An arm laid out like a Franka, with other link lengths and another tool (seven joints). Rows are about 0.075 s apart.
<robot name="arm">
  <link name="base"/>
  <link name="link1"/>
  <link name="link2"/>
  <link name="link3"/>
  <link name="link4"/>
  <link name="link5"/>
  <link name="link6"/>
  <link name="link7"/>
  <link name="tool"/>
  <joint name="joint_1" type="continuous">
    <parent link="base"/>
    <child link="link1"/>
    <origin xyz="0 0 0.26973"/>
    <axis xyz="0 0 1"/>
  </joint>
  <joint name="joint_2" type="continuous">
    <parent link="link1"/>
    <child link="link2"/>
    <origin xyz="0 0 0"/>
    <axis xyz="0 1 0"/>
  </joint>
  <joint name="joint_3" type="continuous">
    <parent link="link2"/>
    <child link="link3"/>
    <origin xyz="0 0 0.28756"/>
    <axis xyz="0 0 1"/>
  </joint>
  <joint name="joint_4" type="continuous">
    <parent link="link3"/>
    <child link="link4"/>
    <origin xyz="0.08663 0 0"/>
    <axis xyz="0 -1 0"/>
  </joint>
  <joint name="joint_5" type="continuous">
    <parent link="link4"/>
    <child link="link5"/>
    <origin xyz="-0.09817 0 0.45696"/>
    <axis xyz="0 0 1"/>
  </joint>
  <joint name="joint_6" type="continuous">
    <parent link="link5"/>
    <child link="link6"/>
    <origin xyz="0 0 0"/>
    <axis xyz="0 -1 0"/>
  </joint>
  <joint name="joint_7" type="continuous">
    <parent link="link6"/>
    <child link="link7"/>
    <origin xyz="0.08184 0 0"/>
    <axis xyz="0 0 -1"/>
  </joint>
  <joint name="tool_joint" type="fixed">
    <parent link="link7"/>
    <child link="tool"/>
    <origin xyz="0.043 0.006 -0.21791" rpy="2.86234 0 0.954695"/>
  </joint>
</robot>
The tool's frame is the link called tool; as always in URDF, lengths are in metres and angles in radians. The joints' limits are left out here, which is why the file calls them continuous.
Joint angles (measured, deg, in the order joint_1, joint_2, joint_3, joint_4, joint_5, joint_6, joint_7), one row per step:
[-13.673 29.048 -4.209 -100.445 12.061 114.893 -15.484]
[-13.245 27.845 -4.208 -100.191 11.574 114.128 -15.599]
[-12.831 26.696 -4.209 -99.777 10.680 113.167 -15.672]
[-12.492 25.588 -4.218 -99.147 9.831 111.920 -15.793]
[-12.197 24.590 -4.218 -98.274 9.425 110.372 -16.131]
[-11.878 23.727 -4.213 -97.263 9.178 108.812 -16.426]
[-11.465 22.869 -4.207 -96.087 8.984 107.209 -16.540]
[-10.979 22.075 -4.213 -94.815 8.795 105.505 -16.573]
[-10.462 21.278 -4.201 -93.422 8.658 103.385 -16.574]
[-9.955 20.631 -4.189 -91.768 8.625 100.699 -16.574]
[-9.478 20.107 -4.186 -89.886 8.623 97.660 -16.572]
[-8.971 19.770 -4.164 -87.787 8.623 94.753 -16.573]
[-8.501 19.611 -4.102 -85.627 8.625 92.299 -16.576]
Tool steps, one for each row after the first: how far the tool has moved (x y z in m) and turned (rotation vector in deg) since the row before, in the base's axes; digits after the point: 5 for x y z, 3 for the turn. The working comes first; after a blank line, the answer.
Tool pose at each row, in the base's axes (x y z in m, rotation vector in deg; the steps are taken from these numbers as rounded here):
[0.67770 -0.17107 0.02719 -164.750 -69.643 -2.425]
[0.68218 -0.16719 0.04297 -164.682 -71.248 -3.089]
[0.68596 -0.16430 0.05907 164.236 73.050 3.296]
[0.68944 -0.16213 0.07632 162.914 74.369 3.413]
[0.69300 -0.15894 0.09436 161.981 75.738 3.803]
[0.69677 -0.15508 0.11214 161.181 76.981 4.281]
[0.70117 -0.15013 0.13141 160.380 78.040 4.865]
[0.70514 -0.14429 0.15076 159.611 79.091 5.332]
[0.70769 -0.13714 0.17085 159.034 80.293 5.528]
[0.70854 -0.12916 0.19093 158.786 81.679 5.313]
[0.70813 -0.12121 0.21130 158.690 83.145 4.827]
[0.70832 -0.11292 0.23163 158.425 84.621 4.490]
[0.70960 -0.10510 0.25092 157.954 85.922 4.501]

[0.00448 0.00388 0.01578 -0.378 -0.625 0.949]
[0.00378 0.00289 0.01610 -0.663 -0.433 1.153]
[0.00348 0.00217 0.01725 -0.590 -0.351 1.103]
[0.00356 0.00319 0.01804 -0.157 -0.341 1.043]
[0.00377 0.00386 0.01778 -0.055 -0.357 0.938]
[0.00440 0.00495 0.01927 -0.081 -0.448 0.834]
[0.00397 0.00584 0.01935 -0.084 -0.367 0.822]
[0.00255 0.00715 0.02009 0.052 -0.100 0.859]
[0.00085 0.00798 0.02008 0.263 0.311 0.875]
[-0.00041 0.00795 0.02037 0.338 0.547 0.874]
[0.00019 0.00829 0.02033 0.268 0.399 0.922]
[0.00128 0.00782 0.01929 0.160 0.084 0.877]

